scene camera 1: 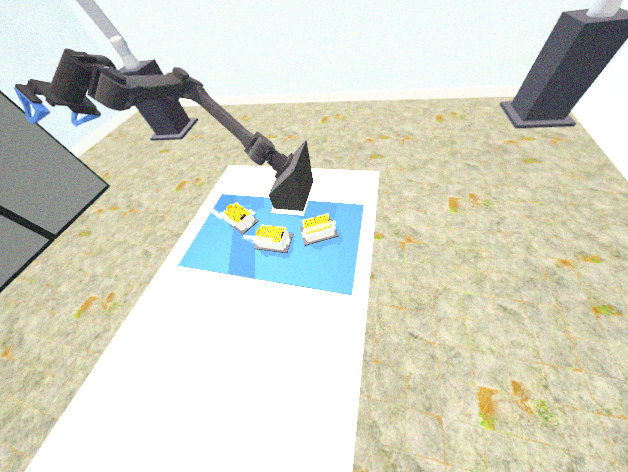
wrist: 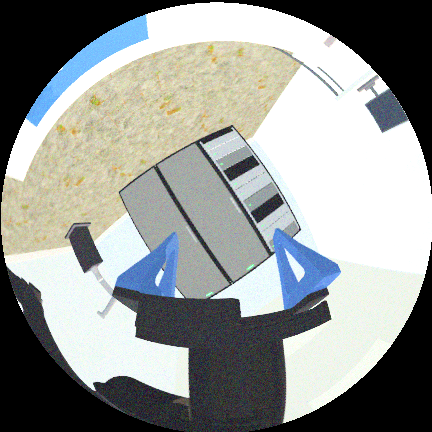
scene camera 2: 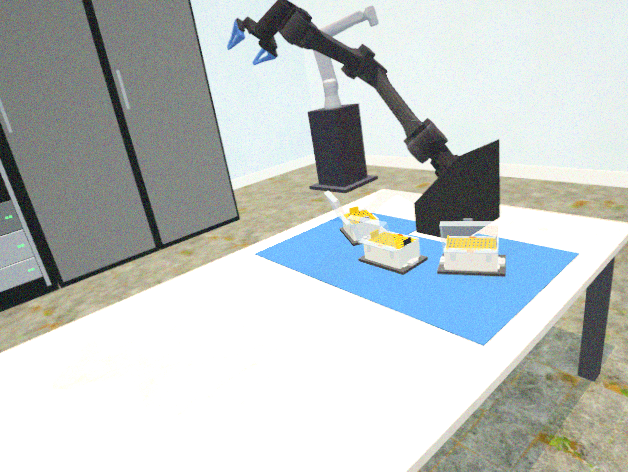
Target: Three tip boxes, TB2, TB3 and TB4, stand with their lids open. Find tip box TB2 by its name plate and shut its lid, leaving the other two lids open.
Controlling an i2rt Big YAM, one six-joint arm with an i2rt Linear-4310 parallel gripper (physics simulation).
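Pixels of known places: gripper, between the fingertips: [scene camera 1: 53, 123] [wrist: 226, 234] [scene camera 2: 240, 56]; arm's base, origin of its link: [scene camera 1: 285, 166] [scene camera 2: 455, 175].
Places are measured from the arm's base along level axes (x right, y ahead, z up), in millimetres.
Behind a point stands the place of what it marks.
Three white tip boxes with yellow tip racks stand on dark bases with their clear lids open. The left box [scene camera 1: 237, 215] [scene camera 2: 358, 223] {x 38, y 424, z -9 mm} is at the mat's back left, the middle box [scene camera 1: 272, 237] [scene camera 2: 390, 249] {x -40, y 407, z -72 mm} is nearer the mat's middle, and the right box [scene camera 1: 318, 228] {x -212, y 360, z -2 mm} [scene camera 2: 471, 255] {x -214, y 332, z -79 mm} is to the right. No name plate can be read, so I cannot tell which box is TB2. My gripper [scene camera 1: 58, 121] {x 463, y 370, z 438 mm} [scene camera 2: 245, 55] {x 463, y 370, z 438 mm} [wrist: 226, 234] {x 463, y 370, z 438 mm} is open and empty, high up and far to the left of all the boxes. The boxes do not show in the wrist view.
The boxes stand on a blue mat [scene camera 1: 304, 276] {x -158, y 496, z -142 mm} [scene camera 2: 456, 314] {x -258, y 489, z -142 mm} on a white table [scene camera 1: 228, 365] {x 42, y 832, z -145 mm} [scene camera 2: 203, 380] {x 25, y 921, z -145 mm}. The arm's black base [scene camera 1: 294, 185] {x -81, y 152, z 21 mm} [scene camera 2: 464, 192] {x -95, y 130, z -6 mm} stands behind them. Grey cabinets [scene camera 1: 40, 167] [scene camera 2: 147, 126] [wrist: 200, 190] stand at the left. A dark pedestal [scene camera 2: 337, 147] bears another arm.
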